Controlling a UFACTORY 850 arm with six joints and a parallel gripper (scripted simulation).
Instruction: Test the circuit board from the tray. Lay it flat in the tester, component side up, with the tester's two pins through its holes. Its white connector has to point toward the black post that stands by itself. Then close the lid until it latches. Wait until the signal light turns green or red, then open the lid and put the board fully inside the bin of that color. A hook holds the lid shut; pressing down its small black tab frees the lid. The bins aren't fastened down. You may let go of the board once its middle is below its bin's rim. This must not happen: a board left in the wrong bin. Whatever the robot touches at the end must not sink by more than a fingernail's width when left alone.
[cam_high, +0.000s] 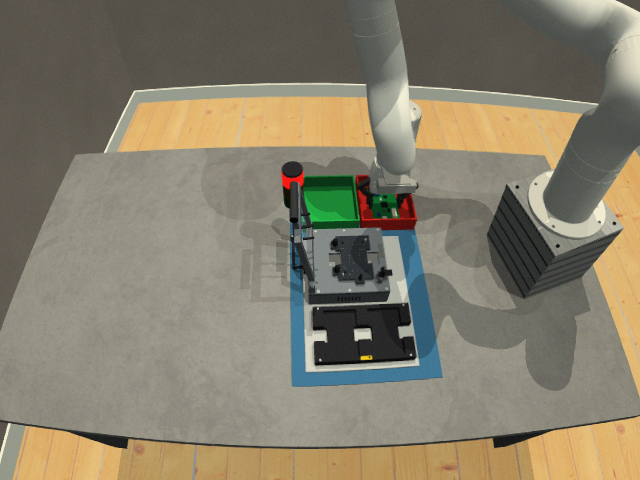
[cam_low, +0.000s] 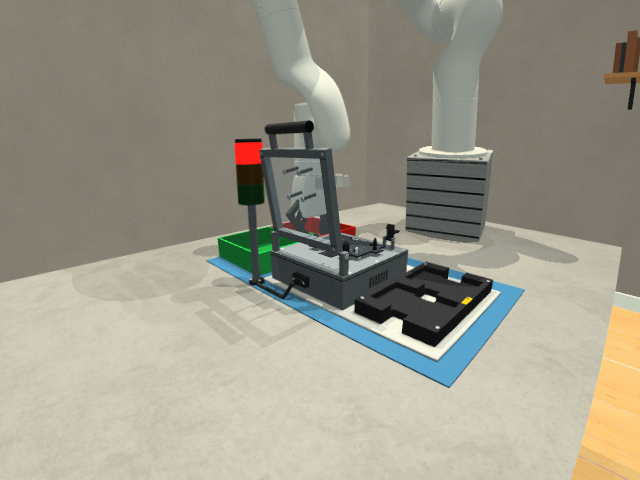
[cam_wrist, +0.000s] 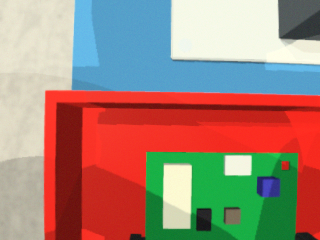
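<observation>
Now: hand 1 cm above the red bin. The rest, counted from my hand: tester bed 11 cm ahead, 21 cm to the left, 5 cm above; then green bin 15 cm ahead, 1 cm below; then green circuit board 1 cm below.
</observation>
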